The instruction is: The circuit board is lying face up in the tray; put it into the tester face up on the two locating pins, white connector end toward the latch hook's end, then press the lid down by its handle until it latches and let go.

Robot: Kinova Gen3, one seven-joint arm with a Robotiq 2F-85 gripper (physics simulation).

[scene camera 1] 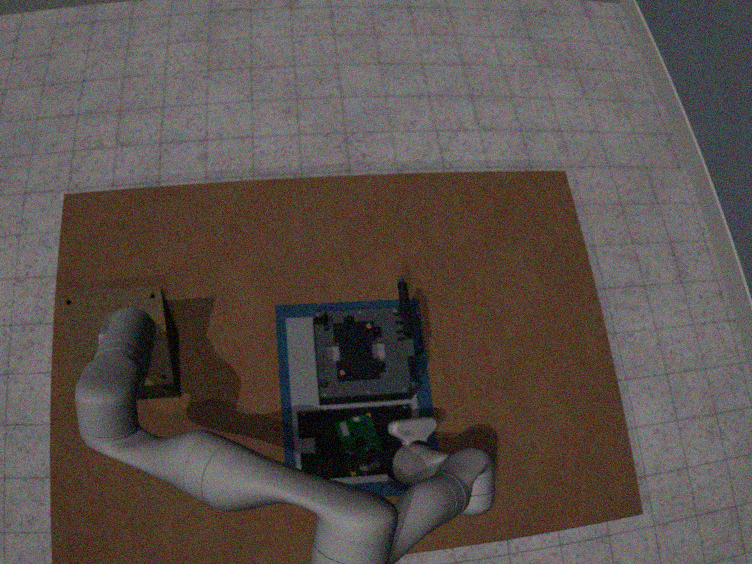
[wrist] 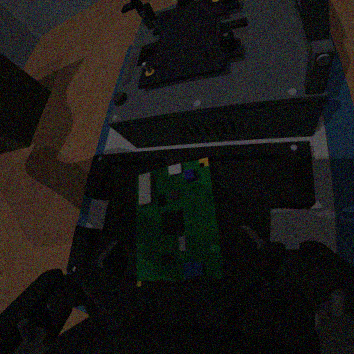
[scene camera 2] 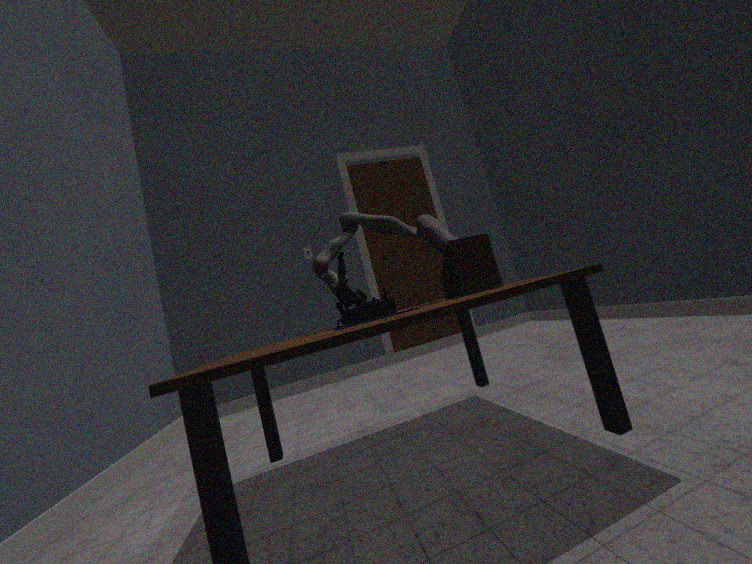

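Seen in the pictures: gripper, between the fingertips: (scene camera 1: 368, 449) (wrist: 180, 245); arm's base, origin of its link: (scene camera 1: 131, 330) (scene camera 2: 457, 255).
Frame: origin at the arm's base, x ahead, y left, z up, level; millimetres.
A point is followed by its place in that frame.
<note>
The green circuit board (scene camera 1: 359, 434) {x 426, y -144, z -142 mm} (wrist: 177, 225) {x 434, y -161, z -139 mm} lies face up in the black tray (scene camera 1: 318, 420) {x 348, y -114, z -154 mm} (wrist: 260, 175) {x 491, y -110, z -154 mm}. In the wrist view its white connectors (wrist: 145, 189) {x 399, y -136, z -134 mm} are at its upper left, on the side toward the tester. My gripper (wrist: 180, 245) {x 442, y -175, z -134 mm} is open, with dark fingertips on either side of the board's lower part and nothing held; its height above the board is unclear. The tester (scene camera 1: 394, 364) {x 493, y -10, z -112 mm} (wrist: 270, 65) {x 496, y -35, z -112 mm} has a dark nest with brass locating pins (scene camera 1: 368, 326) {x 442, y 62, z -99 mm} (wrist: 149, 71) {x 392, y -33, z -102 mm}. Its lid (scene camera 1: 403, 303) {x 478, y 25, z 106 mm} (scene camera 2: 341, 270) {x 496, y 92, z 33 mm} stands open. A black hook-like part (wrist: 142, 12) {x 361, y 57, z -91 mm} rises at its far left.
A blue base (scene camera 1: 281, 352) {x 273, y 28, z -169 mm} (wrist: 345, 135) {x 562, y -61, z -170 mm} surrounds the tester and tray. A light grey block (wrist: 302, 227) {x 527, y -146, z -166 mm} sits at the tray's right, and a smaller one (wrist: 96, 213) {x 318, y -166, z -166 mm} at its left. The robot's mounting block (scene camera 1: 159, 370) {x 48, y -54, z -59 mm} (scene camera 2: 470, 264) {x -14, y 57, z -56 mm} stands on the brown table (scene camera 1: 516, 303) {x 772, y 151, z -171 mm}.
</note>
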